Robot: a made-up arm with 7 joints.
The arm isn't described. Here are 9 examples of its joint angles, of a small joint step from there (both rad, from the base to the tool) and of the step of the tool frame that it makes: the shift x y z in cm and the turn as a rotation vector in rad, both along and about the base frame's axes.
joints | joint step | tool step
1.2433 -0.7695 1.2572 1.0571 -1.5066 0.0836 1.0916 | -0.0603 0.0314 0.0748 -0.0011 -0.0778 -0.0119 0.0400 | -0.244 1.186 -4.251 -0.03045 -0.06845 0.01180
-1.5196 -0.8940 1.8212 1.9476 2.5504 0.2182 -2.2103 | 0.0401 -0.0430 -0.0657 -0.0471 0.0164 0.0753 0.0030 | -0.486 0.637 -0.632 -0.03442 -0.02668 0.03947
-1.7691 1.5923 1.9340 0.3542 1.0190 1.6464 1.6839 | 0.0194 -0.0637 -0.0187 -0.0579 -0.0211 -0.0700 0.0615 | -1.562 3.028 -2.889 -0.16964 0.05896 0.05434
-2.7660 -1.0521 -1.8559 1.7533 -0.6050 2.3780 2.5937 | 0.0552 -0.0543 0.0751 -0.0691 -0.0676 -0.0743 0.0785 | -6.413 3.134 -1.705 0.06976 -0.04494 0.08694
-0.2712 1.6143 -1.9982 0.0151 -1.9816 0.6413 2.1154 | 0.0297 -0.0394 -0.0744 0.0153 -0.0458 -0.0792 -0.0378 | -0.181 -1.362 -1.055 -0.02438 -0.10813 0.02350
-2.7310 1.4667 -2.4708 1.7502 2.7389 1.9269 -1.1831 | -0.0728 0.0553 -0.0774 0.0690 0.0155 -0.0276 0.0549 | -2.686 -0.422 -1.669 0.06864 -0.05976 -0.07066
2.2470 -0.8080 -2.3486 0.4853 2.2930 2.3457 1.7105 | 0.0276 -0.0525 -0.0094 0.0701 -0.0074 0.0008 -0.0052 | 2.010 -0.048 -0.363 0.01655 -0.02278 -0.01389
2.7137 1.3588 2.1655 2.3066 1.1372 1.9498 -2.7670 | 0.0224 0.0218 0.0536 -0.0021 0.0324 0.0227 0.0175 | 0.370 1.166 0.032 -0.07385 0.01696 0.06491
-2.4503 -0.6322 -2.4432 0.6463 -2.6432 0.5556 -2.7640 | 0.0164 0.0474 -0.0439 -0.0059 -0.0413 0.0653 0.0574 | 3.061 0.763 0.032 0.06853 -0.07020 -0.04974
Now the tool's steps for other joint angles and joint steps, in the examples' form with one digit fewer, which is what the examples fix.
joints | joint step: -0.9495 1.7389 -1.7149 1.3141 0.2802 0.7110 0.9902 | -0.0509 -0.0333 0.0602 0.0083 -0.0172 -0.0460 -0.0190
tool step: -3.49 0.80 -2.94 0.0451 -0.0595 -0.0097
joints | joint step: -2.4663 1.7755 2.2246 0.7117 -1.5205 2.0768 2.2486 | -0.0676 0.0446 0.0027 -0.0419 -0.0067 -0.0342 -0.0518
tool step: -1.84 -0.33 -0.12 -0.0122 -0.0382 0.0194
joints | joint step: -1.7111 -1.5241 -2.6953 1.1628 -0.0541 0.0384 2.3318 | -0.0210 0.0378 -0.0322 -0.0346 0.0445 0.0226 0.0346
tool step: 3.01 -0.45 0.29 -0.0529 -0.0569 -0.0660
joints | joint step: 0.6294 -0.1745 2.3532 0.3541 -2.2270 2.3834 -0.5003 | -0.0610 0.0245 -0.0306 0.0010 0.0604 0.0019 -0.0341
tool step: 2.86 4.35 0.62 -0.0165 0.0175 -0.1789
